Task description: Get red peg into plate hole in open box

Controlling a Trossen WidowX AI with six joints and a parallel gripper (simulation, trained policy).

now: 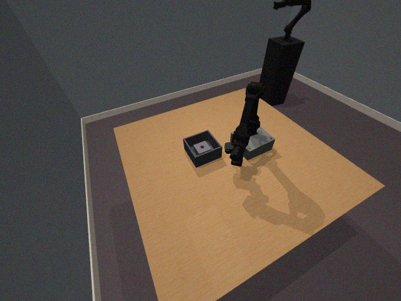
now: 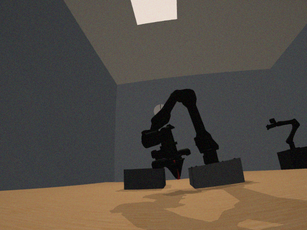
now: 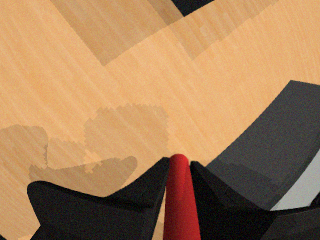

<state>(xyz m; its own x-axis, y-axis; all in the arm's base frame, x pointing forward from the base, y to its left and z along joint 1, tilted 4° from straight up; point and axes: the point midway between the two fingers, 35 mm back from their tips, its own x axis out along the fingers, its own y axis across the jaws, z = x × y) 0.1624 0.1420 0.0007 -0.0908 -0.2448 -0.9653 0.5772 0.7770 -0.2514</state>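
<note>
Now: the plate 19 cm ahead of my gripper tip and 15 cm to the right of it. Round my gripper tip: red peg 3 cm above, 1 cm to the left; then dark box 19 cm ahead, 15 cm to the right, 2 cm below.
</note>
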